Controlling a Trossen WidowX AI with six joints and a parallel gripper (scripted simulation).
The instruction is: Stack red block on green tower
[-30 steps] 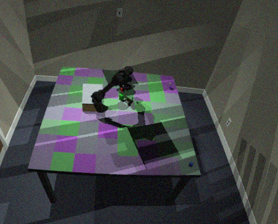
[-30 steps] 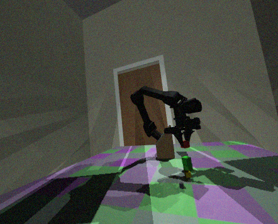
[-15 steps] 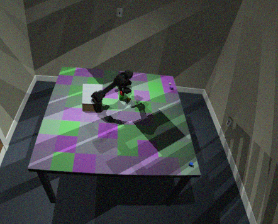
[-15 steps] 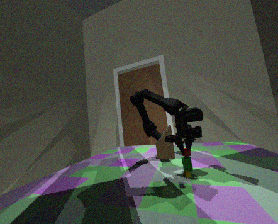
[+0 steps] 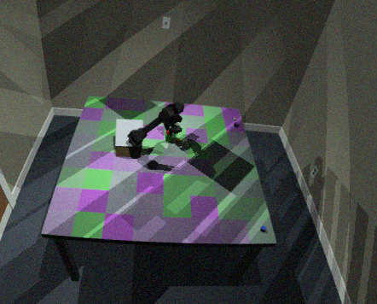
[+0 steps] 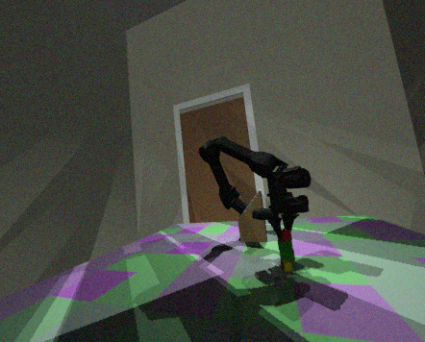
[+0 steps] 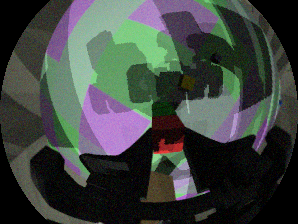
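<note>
The red block lies 10 mm above my gripper tip. The rest, counted from my gripper tip: yellow block: 70 mm ahead, 60 mm below; dark block: 160 mm ahead, 60 mm below, 20 mm to the right; blue block: 660 mm to the right, 620 mm ahead, 60 mm below.
</note>
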